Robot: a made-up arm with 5 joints.
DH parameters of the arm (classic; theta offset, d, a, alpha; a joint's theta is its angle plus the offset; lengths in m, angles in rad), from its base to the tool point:
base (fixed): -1.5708 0.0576 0 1.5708
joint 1: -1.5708 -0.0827 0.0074 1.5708
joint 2: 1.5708 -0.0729 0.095 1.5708
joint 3: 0 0.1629 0.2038 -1.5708
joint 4: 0 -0.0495 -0.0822 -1.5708
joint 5: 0.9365 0 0.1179 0
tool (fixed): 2.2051 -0.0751 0 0
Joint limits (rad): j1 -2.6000..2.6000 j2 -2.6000..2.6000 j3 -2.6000..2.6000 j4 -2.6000..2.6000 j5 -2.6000..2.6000
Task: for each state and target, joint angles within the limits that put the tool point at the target. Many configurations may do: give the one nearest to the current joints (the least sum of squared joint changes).
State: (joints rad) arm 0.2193 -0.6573 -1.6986 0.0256 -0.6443
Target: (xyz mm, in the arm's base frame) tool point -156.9 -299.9 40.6
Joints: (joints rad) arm 0.5338 0.4029 -1.2035 -0.5516 -1.3246
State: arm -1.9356 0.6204 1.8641 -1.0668 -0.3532
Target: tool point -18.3 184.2 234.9
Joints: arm -1.8805 0.0999 2.1791 -0.9042 -0.5640
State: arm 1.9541 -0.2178 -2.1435 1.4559 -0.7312
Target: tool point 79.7 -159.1 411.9
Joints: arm 1.5741 -0.0846 -1.6480 1.2606 -0.8712
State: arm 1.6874 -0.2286 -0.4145 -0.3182 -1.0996
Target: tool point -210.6 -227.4 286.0
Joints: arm 1.7069 -0.0315 -0.3580 -0.0452 -0.9952
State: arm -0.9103 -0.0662 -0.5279 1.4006 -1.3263
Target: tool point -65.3 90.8 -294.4
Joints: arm -1.2543 -0.4550 -0.9919 1.9463 -1.1322
